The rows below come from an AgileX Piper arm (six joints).
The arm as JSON. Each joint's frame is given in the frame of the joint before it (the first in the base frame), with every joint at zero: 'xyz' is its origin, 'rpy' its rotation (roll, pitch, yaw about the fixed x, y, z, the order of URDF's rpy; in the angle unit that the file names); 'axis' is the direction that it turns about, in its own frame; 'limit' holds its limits. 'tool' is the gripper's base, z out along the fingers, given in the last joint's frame.
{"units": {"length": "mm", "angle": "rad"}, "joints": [
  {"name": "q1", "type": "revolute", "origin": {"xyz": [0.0, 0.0, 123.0], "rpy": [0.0, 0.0, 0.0]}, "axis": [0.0, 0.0, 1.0], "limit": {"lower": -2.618, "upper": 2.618}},
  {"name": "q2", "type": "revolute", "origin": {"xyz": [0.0, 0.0, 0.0], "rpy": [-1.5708, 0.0, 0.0]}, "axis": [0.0, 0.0, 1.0], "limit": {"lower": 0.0, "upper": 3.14}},
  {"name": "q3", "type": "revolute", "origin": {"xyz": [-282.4, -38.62, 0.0], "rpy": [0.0, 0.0, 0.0]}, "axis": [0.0, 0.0, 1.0], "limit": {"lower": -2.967, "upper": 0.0}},
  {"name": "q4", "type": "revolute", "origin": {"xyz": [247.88, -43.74, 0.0], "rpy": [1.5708, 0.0, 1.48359]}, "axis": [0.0, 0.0, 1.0], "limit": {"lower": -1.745, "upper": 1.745}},
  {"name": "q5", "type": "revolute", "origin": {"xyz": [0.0, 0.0, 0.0], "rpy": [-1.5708, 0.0, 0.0]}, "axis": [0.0, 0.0, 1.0], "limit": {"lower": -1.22, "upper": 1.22}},
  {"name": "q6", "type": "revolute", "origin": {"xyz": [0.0, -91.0, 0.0], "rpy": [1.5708, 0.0, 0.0]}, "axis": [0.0, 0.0, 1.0], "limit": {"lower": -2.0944, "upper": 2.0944}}
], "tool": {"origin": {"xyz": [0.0, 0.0, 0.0], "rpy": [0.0, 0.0, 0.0]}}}
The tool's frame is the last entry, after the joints.
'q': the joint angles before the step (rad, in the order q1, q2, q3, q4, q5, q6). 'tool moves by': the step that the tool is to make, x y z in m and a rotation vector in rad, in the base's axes. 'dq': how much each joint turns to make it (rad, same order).
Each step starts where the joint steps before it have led.
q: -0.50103 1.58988 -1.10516 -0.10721 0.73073 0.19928
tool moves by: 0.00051 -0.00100 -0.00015 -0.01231 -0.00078 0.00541
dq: 0.00002 0.00171 -0.00002 -0.01172 -0.00834 0.00003
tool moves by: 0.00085 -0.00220 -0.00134 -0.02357 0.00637 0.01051
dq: -0.00004 0.00616 0.00001 -0.02731 -0.01186 0.00178
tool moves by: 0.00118 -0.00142 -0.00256 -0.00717 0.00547 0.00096
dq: 0.00002 0.00903 0.00000 -0.01304 -0.00718 0.00590
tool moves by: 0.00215 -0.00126 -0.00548 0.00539 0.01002 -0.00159
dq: -0.00001 0.01739 0.00003 -0.00230 -0.00573 0.00376
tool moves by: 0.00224 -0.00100 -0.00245 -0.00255 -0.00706 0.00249
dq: 0.00002 0.00938 -0.00001 -0.00001 -0.01701 0.00002
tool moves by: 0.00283 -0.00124 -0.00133 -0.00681 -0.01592 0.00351
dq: -0.00002 0.00799 -0.00140 0.00002 -0.02415 -0.00004
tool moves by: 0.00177 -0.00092 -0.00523 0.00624 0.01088 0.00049
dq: 0.00001 0.01598 -0.00002 -0.00001 -0.00346 0.00003
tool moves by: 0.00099 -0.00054 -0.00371 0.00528 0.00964 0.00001
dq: 0.00000 0.01099 -0.00001 0.00001 0.00001 -0.00001
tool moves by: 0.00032 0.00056 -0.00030 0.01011 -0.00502 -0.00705
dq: 0.00000 0.00061 0.00002 0.01178 0.00000 0.00186
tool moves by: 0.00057 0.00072 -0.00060 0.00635 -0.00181 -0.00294
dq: 0.00165 0.00164 0.00000 0.00633 -0.00002 0.00188
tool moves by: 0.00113 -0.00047 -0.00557 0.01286 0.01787 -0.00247
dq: -0.00001 0.01640 -0.00096 0.00357 0.00647 -0.00001
